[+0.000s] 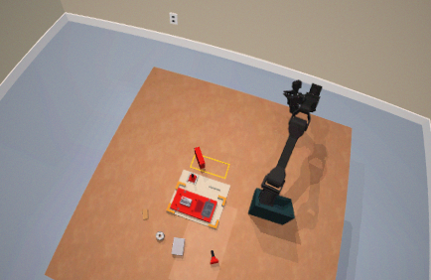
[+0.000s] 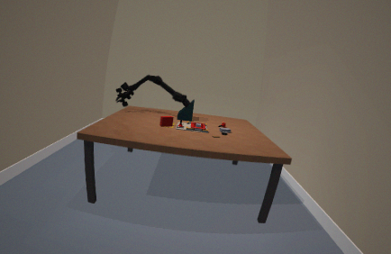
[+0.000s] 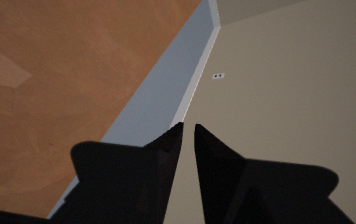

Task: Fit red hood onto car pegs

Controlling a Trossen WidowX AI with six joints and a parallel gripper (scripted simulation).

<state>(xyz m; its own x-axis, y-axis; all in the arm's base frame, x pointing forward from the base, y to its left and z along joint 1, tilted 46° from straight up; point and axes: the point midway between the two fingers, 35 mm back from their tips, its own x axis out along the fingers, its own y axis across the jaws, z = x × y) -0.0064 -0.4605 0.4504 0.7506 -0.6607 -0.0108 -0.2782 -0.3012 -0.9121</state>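
My gripper tip is 340 mm short of the red hood, 510 mm to the right of it and 60 mm above it. From my gripper tip the other things lie so: tan block: 490 mm ahead, 860 mm to the left, 90 mm below.
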